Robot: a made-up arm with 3 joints. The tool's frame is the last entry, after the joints. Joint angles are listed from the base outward.
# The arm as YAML. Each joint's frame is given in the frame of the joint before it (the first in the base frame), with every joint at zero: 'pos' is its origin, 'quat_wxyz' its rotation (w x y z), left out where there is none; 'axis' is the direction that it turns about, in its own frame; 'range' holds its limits. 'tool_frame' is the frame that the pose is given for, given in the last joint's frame.
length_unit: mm
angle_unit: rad
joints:
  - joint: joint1
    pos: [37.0, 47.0, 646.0]
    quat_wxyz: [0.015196, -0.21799, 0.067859, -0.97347]
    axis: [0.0, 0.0, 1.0]
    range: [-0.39, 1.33]
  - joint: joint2
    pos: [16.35, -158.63, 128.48]
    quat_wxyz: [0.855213, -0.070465, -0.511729, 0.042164]
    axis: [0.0, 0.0, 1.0]
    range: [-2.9, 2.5]
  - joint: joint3
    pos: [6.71, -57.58, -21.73]
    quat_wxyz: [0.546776, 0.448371, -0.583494, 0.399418]
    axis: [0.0, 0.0, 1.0]
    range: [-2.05, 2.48]
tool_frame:
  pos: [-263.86, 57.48, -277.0]
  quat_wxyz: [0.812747, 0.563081, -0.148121, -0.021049]
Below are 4 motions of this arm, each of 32 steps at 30 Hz.
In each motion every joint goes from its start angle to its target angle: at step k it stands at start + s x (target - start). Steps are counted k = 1, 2, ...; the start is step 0. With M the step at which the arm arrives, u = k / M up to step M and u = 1 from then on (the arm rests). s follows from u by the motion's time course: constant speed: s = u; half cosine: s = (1 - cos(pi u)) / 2; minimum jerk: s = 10 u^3 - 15 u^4 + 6 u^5.
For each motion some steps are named. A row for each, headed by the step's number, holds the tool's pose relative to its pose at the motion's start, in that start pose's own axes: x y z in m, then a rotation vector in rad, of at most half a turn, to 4 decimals.
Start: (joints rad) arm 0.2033 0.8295 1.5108
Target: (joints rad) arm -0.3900 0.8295 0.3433
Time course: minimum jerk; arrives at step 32
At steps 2, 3, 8, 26, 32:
2: 0.0000 0.0005 -0.0008 -0.0001 -0.0029 -0.0020
3: 0.0000 0.0017 -0.0025 -0.0003 -0.0093 -0.0063
8: 0.0041 0.0242 -0.0363 -0.0071 -0.1336 -0.0929
26: 0.2451 0.1249 -0.2324 -0.2729 -1.1269 -0.9342
32: 0.2640 0.1209 -0.2358 -0.3011 -1.1773 -0.9851

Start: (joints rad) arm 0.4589 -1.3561 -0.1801
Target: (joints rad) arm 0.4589 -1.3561 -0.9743
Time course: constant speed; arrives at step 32
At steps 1, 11, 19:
1: 0.0001 0.0022 -0.0063 -0.0054 -0.0229 -0.0080
11: 0.0103 0.0218 -0.0694 -0.0593 -0.2516 -0.0879
19: 0.0296 0.0342 -0.1178 -0.1024 -0.4345 -0.1518

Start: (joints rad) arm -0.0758 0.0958 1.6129
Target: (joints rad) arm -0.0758 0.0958 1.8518
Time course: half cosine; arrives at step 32
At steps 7, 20, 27, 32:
7: 0.0000 -0.0024 0.0069 0.0059 0.0250 0.0087
20: 0.0033 -0.0153 0.0417 0.0359 0.1522 0.0532
27: 0.0062 -0.0212 0.0564 0.0488 0.2072 0.0724
32: 0.0070 -0.0226 0.0599 0.0519 0.2202 0.0769

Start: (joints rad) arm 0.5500 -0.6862 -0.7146
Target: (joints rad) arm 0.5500 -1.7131 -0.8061
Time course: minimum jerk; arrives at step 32
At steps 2, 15, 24, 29, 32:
2: 0.0003 -0.0006 0.0001 -0.0013 -0.0003 0.0018
15: 0.0808 -0.1018 0.0340 -0.2511 -0.0720 0.3687
24: 0.1945 -0.1589 0.0930 -0.4932 -0.1487 0.7588
29: 0.2206 -0.1633 0.1075 -0.5422 -0.1649 0.8429
32: 0.2226 -0.1635 0.1086 -0.5458 -0.1661 0.8491

